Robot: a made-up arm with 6 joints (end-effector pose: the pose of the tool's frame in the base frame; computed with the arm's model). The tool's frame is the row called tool. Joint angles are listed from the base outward.
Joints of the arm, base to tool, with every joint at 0 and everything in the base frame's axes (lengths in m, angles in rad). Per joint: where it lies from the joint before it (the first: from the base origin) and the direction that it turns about. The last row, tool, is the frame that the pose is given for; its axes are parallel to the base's.
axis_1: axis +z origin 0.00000 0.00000 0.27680
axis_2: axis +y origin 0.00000 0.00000 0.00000
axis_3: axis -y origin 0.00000 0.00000 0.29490
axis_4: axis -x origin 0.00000 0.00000 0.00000
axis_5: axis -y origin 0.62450 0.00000 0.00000
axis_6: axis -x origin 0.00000 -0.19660 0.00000
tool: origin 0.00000 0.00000 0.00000
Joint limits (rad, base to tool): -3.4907..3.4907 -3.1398..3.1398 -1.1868..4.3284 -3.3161..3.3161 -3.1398..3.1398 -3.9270..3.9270
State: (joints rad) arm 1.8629 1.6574 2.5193 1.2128 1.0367 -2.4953
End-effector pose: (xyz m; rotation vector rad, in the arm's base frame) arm -0.0955 0.5567 0.8452 -0.8689 -0.3557 -2.7679
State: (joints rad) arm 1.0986 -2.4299 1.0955 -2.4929 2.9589 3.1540
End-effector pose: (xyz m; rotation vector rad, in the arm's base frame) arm -0.5107 -0.6556 -0.0702 0.8789 -0.1382 1.0922
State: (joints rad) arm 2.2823 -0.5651 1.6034 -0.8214 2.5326 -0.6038
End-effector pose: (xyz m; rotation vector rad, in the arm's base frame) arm 0.3563 -0.2082 1.1231 -1.6598 0.2550 1.5392
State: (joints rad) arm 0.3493 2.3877 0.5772 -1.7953 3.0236 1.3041
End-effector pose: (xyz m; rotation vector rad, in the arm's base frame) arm -0.1396 -0.0043 -0.4993 -2.1995 -0.2953 -1.7398
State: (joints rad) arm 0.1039 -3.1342 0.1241 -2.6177 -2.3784 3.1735
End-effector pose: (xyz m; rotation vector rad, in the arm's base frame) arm -0.6481 0.1036 0.0069 0.4194 0.6512 0.3354
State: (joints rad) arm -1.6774 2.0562 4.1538 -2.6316 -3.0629 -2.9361
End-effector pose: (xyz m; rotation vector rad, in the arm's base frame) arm 0.1674 -0.0479 0.7273 1.1603 0.5958 -1.6009
